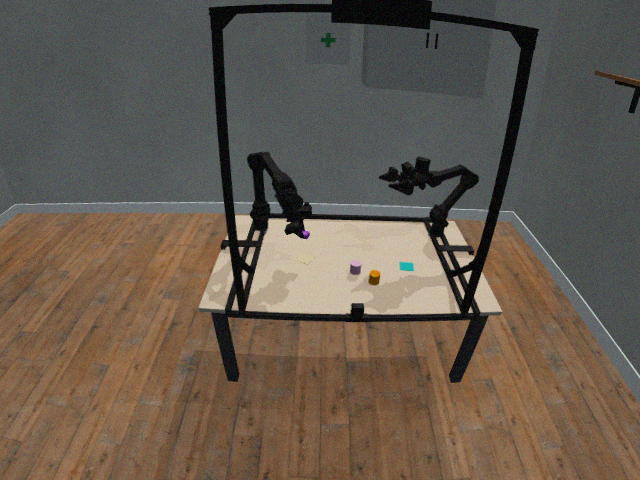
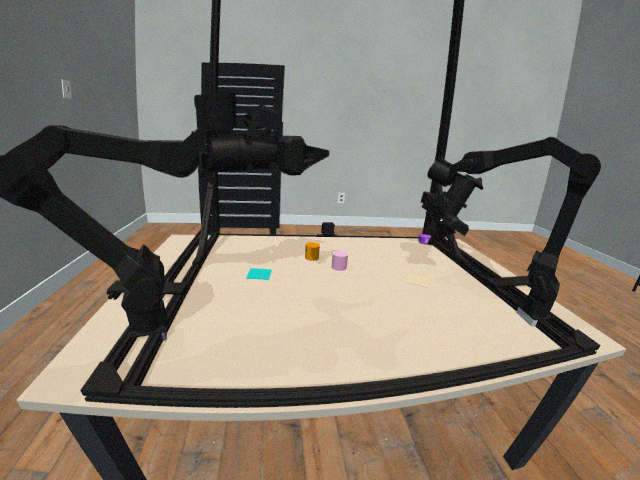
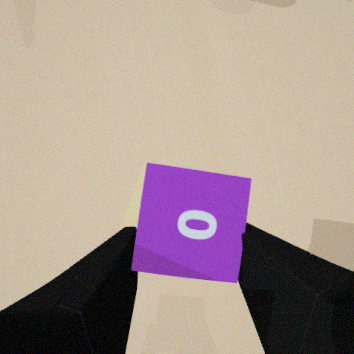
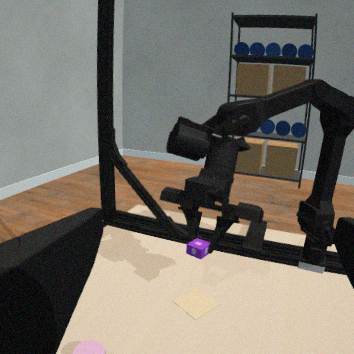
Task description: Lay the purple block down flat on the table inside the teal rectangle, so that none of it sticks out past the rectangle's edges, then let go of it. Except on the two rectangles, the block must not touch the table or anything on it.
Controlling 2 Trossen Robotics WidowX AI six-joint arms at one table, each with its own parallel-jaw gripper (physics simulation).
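Places are measured from the left arm's base along level axes (x back, y right, z up), in millimetres.
Where they show: left gripper, fingertip midpoint: (image 1: 303, 236) (image 2: 426, 242) (image 3: 183, 235) (image 4: 199, 250); right gripper, fingertip midpoint: (image 1: 383, 181) (image 2: 317, 151) (image 4: 222, 225); left arm's base, origin of the base link: (image 1: 260, 227) (image 2: 535, 312) (image 4: 312, 257); right arm's base, origin of the base link: (image 1: 436, 233) (image 2: 148, 325).
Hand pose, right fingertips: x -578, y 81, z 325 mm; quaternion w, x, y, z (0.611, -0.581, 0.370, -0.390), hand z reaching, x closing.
Each offset is from my right fingertips to the centre of the thing. "spot": to the spot under its first point.
My left gripper (image 1: 303, 233) (image 2: 427, 237) (image 3: 183, 235) (image 4: 199, 250) is shut on the purple block @[dx +322, dy +132, dz -218 mm] (image 1: 306, 233) (image 2: 425, 238) (image 3: 191, 211) (image 4: 198, 248), a cube with a white 0 on its top face. It holds the block above the table near the back rail, beyond the pale yellow rectangle @[spot: dx +319, dy +137, dz -343 mm] (image 1: 305, 259) (image 2: 418, 280) (image 4: 196, 303). The teal rectangle @[spot: dx -134, dy +141, dz -343 mm] (image 1: 406, 267) (image 2: 259, 273) lies flat on the far side of the table from the block. My right gripper (image 1: 385, 181) (image 2: 325, 153) is open and empty, held high above the table.
A pink cylinder @[dx +95, dy +198, dz -321 mm] (image 1: 355, 267) (image 2: 339, 260) (image 4: 88, 348) and an orange cylinder @[dx +14, dy +260, dz -322 mm] (image 1: 374, 277) (image 2: 311, 250) stand between the block and the teal rectangle. A black frame (image 1: 223, 143) surrounds the table. A shelf rack (image 4: 231, 70) stands in the background.
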